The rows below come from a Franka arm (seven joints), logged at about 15 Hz.
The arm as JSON. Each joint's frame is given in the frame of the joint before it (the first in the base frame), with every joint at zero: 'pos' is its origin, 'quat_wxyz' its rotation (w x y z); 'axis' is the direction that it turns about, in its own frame. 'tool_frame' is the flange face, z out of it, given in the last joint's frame.
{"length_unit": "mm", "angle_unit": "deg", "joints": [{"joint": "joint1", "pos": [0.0, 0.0, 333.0], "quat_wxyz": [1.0, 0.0, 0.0, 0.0], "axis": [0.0, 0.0, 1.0]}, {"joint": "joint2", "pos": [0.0, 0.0, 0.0], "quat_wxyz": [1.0, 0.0, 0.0, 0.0], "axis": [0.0, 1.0, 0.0]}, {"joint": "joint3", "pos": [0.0, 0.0, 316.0], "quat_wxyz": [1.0, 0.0, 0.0, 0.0], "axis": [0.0, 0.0, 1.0]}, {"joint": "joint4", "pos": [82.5, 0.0, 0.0], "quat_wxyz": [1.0, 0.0, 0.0, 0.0], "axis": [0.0, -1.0, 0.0]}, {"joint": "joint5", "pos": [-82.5, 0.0, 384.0], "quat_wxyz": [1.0, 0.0, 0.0, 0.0], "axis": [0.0, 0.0, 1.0]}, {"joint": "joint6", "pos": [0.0, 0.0, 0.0], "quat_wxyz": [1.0, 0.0, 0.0, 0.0], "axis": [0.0, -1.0, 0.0]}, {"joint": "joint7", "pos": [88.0, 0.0, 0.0], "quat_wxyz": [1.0, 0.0, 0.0, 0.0], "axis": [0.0, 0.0, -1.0]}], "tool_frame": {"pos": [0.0, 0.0, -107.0], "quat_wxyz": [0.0, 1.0, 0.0, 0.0]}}
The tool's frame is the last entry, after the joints.
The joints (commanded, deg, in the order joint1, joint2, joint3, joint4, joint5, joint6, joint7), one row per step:
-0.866 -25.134 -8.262 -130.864 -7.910 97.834 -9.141
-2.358 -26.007 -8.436 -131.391 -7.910 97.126 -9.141
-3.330 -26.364 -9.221 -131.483 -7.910 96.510 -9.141
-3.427 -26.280 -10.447 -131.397 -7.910 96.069 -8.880
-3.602 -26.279 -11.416 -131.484 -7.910 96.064 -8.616
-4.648 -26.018 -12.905 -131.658 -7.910 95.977 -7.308
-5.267 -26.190 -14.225 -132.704 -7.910 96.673 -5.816
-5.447 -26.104 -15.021 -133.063 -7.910 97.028 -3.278
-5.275 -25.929 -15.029 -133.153 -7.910 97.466 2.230
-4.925 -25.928 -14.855 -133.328 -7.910 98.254 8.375
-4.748 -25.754 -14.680 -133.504 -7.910 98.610 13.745
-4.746 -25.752 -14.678 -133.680 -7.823 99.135 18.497
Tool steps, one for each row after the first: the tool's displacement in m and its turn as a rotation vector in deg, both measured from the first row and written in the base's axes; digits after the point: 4 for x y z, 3 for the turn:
-0.0079 -0.0109 0.0008 0.220 0.346 -1.666
-0.0135 -0.0230 0.0013 0.659 0.673 -3.375
-0.0164 -0.0327 0.0000 1.219 1.075 -4.859
-0.0188 -0.0408 -0.0014 1.633 1.138 -6.153
-0.0242 -0.0582 -0.0059 2.152 1.579 -9.812
-0.0305 -0.0703 -0.0134 2.609 1.684 -12.952
-0.0329 -0.0766 -0.0171 2.558 1.730 -16.297
-0.0312 -0.0757 -0.0185 1.576 1.496 -21.543
-0.0287 -0.0724 -0.0188 0.432 0.791 -27.060
-0.0270 -0.0699 -0.0208 -0.562 0.682 -31.996
-0.0263 -0.0697 -0.0216 -1.247 0.252 -36.680

